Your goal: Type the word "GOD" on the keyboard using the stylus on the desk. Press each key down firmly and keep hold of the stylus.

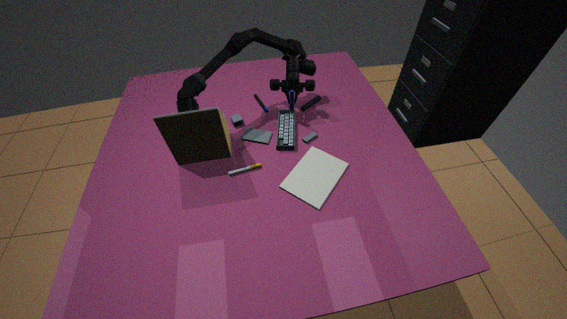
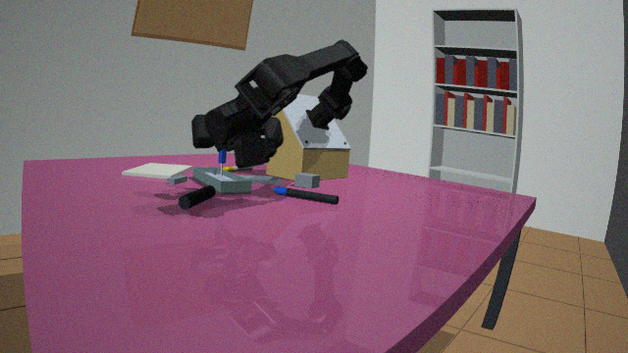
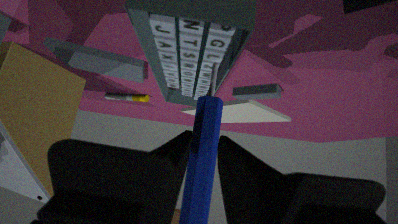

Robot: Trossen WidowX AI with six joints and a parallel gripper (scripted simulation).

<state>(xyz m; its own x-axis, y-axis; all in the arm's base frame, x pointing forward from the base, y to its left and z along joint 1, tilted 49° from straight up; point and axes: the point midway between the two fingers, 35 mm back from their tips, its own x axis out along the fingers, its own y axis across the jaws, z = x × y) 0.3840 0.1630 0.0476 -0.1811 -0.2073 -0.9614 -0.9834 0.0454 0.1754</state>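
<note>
The grey pad is 160 mm behind my gripper tip, 80 mm to the right of it and 80 mm below it. From my gripper tip the other things lie so: blue stylus 10 mm below; then black cylinder 100 mm ahead, 90 mm to the left, 80 mm below; then thin grey tip 50 mm below.
</note>
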